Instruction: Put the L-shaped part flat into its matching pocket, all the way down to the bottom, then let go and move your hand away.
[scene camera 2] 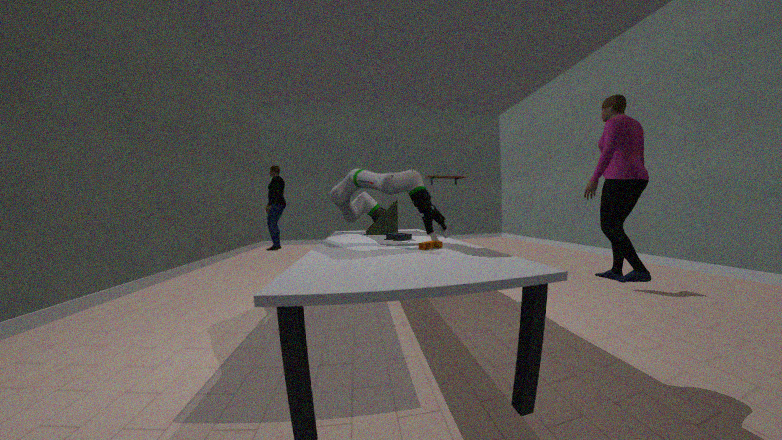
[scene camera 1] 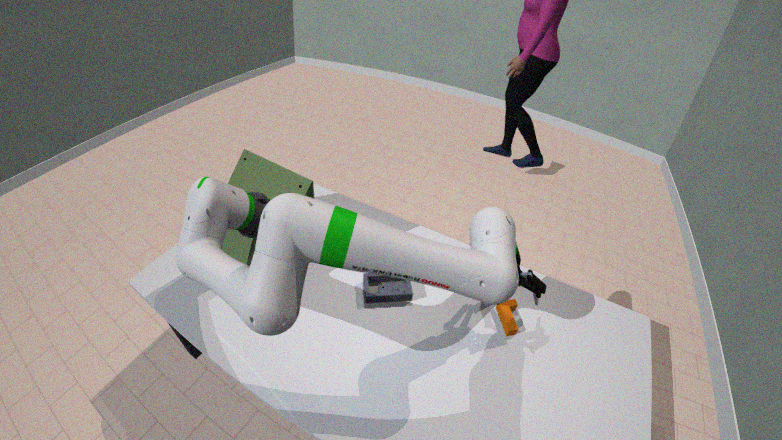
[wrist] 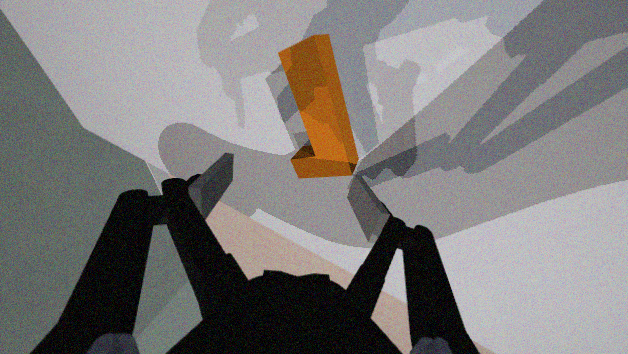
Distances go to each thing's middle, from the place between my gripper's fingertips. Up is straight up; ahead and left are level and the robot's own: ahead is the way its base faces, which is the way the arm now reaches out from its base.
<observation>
The orange L-shaped part (wrist: pixel 310 67) is 10 mm behind my hand, 60 mm to the right of it and 20 mm below it.
</observation>
